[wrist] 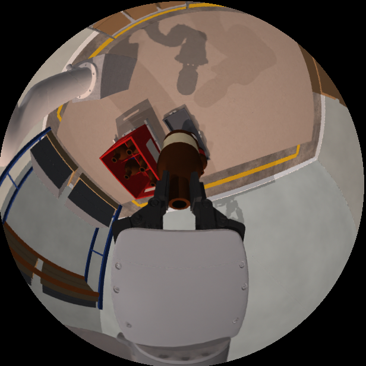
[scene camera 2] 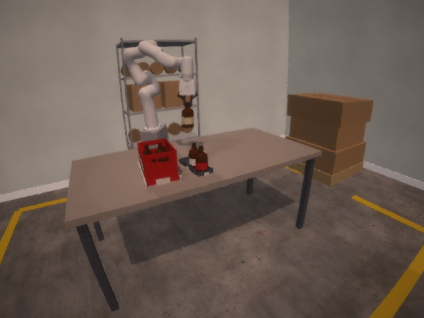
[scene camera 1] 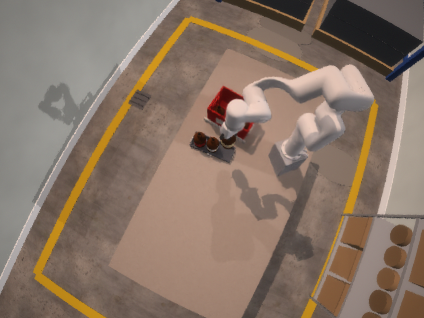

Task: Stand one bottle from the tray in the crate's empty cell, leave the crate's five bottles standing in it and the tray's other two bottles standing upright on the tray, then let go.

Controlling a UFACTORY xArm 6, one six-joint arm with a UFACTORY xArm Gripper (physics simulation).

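Frame: origin at the arm's base, x left, y down, z back, level; centimetres.
Seen in the pictures: gripper, between the fingertips: (scene camera 2: pixel 187 106) (scene camera 1: pixel 230 136); arm's base, origin of its link: (scene camera 2: pixel 152 127) (scene camera 1: pixel 291 149).
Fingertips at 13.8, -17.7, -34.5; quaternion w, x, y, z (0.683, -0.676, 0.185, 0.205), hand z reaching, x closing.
Observation:
Offsets run from my fingertips to a thing's middle, as dx, dy, dz. Level surfaces: height alone.
My gripper (scene camera 1: pixel 227 134) (scene camera 2: pixel 188 100) (wrist: pixel 179 179) is shut on the neck of a brown bottle with a cream label @[-0.7, +4.7, -0.8] (scene camera 1: pixel 228 143) (scene camera 2: pixel 187 119) (wrist: pixel 179 157). The bottle hangs upright, well above the tray @[-1.5, +36.0, -9.0] (scene camera 1: pixel 220 154) (scene camera 2: pixel 205 172) (wrist: pixel 176 120). A red-label bottle @[-1.3, +29.0, -17.6] (scene camera 1: pixel 199 140) (scene camera 2: pixel 201 161) and a white-label bottle @[-1.6, +29.0, -9.1] (scene camera 1: pixel 213 144) (scene camera 2: pixel 193 152) stand upright on the tray; the held bottle mostly hides them in the wrist view. The red crate @[-24.8, +28.5, -5.1] (scene camera 1: pixel 246 131) (scene camera 2: pixel 162 171) (wrist: pixel 142 136) stands beside the tray with brown bottles in its cells. I cannot tell surely which cell is empty.
The crate and tray stand close together on the table @[dy +37.2] (scene camera 1: pixel 165 225) (scene camera 2: pixel 260 145). The arm's base (scene camera 1: pixel 289 159) stands at the table's far side in scene camera 2. A shelf rack (scene camera 2: pixel 121 85) stands behind the arm, and stacked cardboard boxes (scene camera 2: pixel 327 122) stand right of the table.

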